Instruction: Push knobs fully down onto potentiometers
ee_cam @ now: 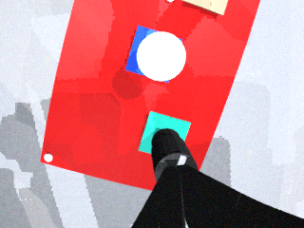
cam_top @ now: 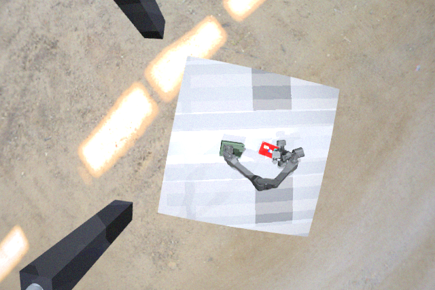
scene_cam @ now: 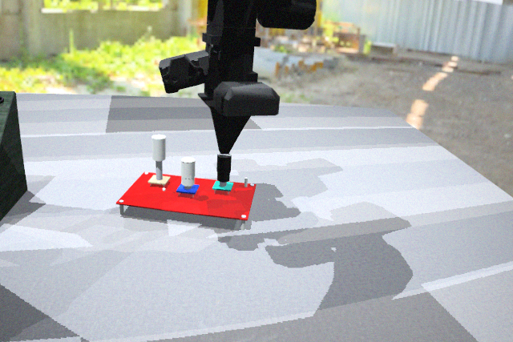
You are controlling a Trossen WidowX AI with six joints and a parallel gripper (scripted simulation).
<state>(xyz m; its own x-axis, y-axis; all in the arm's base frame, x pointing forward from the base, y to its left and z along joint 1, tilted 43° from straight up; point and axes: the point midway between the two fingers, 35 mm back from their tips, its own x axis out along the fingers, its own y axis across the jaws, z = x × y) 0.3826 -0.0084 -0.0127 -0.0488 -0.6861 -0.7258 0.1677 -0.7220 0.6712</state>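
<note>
My gripper tip is now 2 cm above the black knob. From my gripper tip the other things lie so: blue potentiometer 4 cm behind, 1 cm to the right, 3 cm below; then teal potentiometer 3 cm below; then grey knob 4 cm behind, 1 cm to the right, 3 cm below.
</note>
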